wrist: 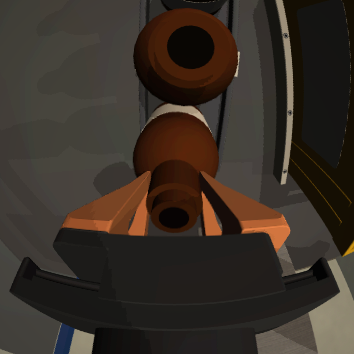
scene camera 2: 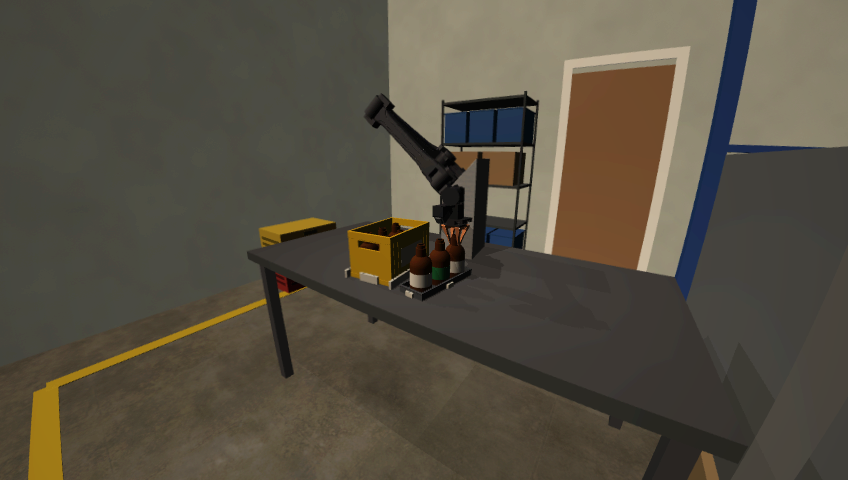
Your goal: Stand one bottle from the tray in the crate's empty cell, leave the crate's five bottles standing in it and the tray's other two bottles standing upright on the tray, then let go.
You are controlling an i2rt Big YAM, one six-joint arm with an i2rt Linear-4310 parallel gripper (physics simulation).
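Where they show: gripper, fingertip midpoint: [wrist: 174, 178] [scene camera 2: 454, 244]; arm's base at its link origin: [scene camera 2: 463, 181].
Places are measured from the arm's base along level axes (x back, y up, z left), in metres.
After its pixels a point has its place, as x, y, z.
My gripper [scene camera 2: 455, 240] {-0.316, -0.198, 0.138} [wrist: 174, 178] {-0.316, -0.198, 0.138} is shut on the neck of the far white-labelled brown bottle [scene camera 2: 457, 252] {-0.340, -0.217, 0.162} [wrist: 176, 142] {-0.341, -0.204, 0.134}, which stands upright at the far end of the tray [scene camera 2: 437, 289] {-0.468, -0.308, 0.162} [wrist: 213, 111] {-0.332, -0.316, 0.091}. The green-labelled bottle [scene camera 2: 439, 258] {-0.426, -0.217, 0.141} [wrist: 150, 62] {-0.393, -0.171, 0.140} stands upright beside it in the middle. The near white-labelled bottle [scene camera 2: 420, 264] {-0.512, -0.215, 0.124} stands upright at the tray's near end. The yellow crate [scene camera 2: 371, 261] {-0.531, -0.243, -0.072} stands left of the tray in the scene view. Some brown bottle tops [scene camera 2: 382, 231] {-0.413, -0.168, -0.126} show inside it; its walls hide the rest and the empty cell.
Pale locating pieces [scene camera 2: 368, 277] {-0.543, -0.301, -0.078} sit at the crate's base on the dark table [scene camera 2: 553, 321] {-0.432, -0.321, 0.516}. A grey upright post [scene camera 2: 480, 208] {-0.022, -0.110, 0.102} stands behind the gripper. A shelf rack [scene camera 2: 527, 142] and a yellow-topped cabinet [scene camera 2: 297, 226] stand beyond the table.
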